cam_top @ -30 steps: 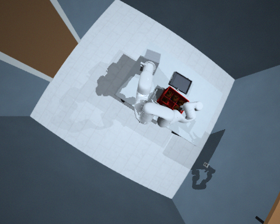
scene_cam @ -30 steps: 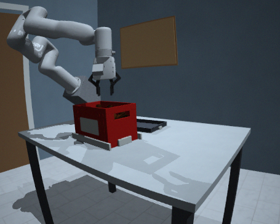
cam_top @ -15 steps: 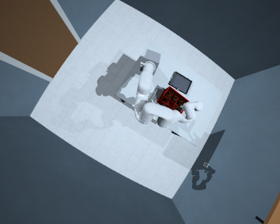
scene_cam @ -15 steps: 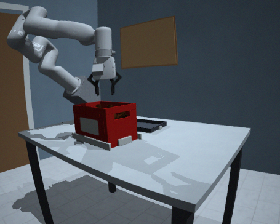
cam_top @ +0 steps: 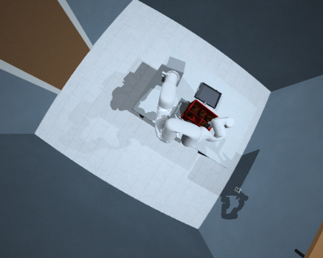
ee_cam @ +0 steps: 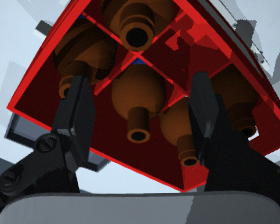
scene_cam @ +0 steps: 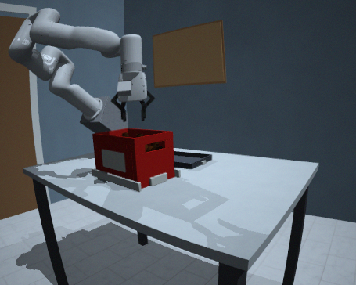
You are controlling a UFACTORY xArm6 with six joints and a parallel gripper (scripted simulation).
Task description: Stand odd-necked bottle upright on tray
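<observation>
The red crate is 160 mm below my hand, 70 mm behind it and 60 mm to the left of it. Round my hand: glass bottle 150 mm below, 150 mm behind, 120 mm to the left; dark tray 350 mm to the left, 230 mm below, 30 mm behind.
</observation>
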